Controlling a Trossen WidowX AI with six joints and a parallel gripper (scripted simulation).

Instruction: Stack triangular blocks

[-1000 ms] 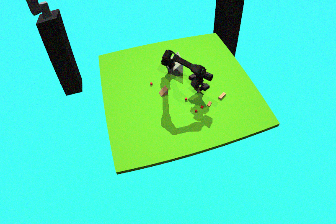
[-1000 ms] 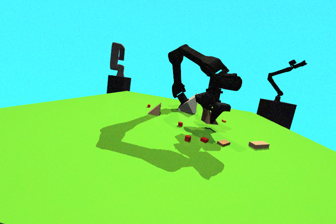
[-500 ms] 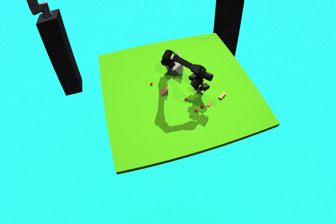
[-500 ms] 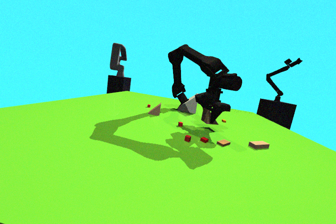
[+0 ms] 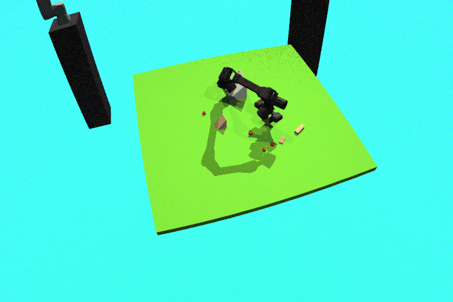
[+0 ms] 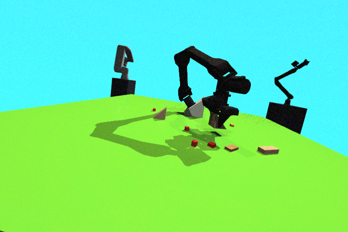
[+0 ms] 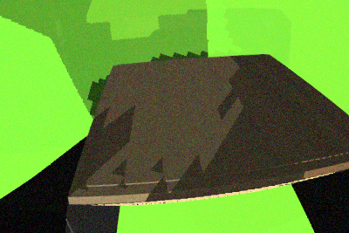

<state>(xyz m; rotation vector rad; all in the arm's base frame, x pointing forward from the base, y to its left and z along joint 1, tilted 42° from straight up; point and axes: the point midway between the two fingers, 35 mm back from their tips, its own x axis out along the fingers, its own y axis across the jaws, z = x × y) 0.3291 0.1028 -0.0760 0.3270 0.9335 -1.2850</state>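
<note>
Right now the triangular block is 10 mm to the right of my gripper tip and 10 mm above it. From my gripper tip the other things lie so: tiny orange block: 180 mm behind, 120 mm to the left, 30 mm below.
</note>
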